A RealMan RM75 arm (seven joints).
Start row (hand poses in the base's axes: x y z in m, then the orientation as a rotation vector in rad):
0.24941 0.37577 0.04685 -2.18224 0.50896 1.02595
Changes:
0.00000 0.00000 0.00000 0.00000 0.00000 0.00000
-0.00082 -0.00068 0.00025 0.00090 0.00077 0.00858
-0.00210 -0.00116 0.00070 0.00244 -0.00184 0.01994
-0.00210 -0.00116 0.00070 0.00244 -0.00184 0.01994
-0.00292 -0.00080 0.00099 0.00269 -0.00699 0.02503
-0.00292 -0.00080 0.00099 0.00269 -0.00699 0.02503
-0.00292 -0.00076 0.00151 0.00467 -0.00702 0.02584
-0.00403 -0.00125 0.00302 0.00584 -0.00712 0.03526
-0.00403 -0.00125 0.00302 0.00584 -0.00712 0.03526
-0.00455 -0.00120 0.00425 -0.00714 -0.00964 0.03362
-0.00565 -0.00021 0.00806 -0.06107 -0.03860 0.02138
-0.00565 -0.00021 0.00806 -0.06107 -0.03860 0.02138
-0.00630 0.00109 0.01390 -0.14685 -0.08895 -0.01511
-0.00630 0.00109 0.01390 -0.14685 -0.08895 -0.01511
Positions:
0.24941 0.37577 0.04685 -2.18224 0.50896 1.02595
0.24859 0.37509 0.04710 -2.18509 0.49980 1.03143
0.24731 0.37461 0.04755 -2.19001 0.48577 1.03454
0.24731 0.37461 0.04755 -2.19001 0.48577 1.03454
0.24649 0.37497 0.04784 -2.19420 0.47792 1.03136
0.24649 0.37497 0.04784 -2.19420 0.47792 1.03136
0.24649 0.37501 0.04836 -2.19283 0.47585 1.03184
0.24538 0.37452 0.04987 -2.19608 0.46519 1.03674
0.24538 0.37452 0.04987 -2.19608 0.46519 1.03674
0.24486 0.37457 0.05110 -2.20785 0.47369 1.03241
0.24376 0.37556 0.05491 -2.26132 0.50632 0.98950
0.24376 0.37556 0.05491 -2.26132 0.50632 0.98950
0.24311 0.37686 0.06075 -2.33775 0.57454 0.90385
0.24311 0.37686 0.06075 -2.33775 0.57454 0.90385

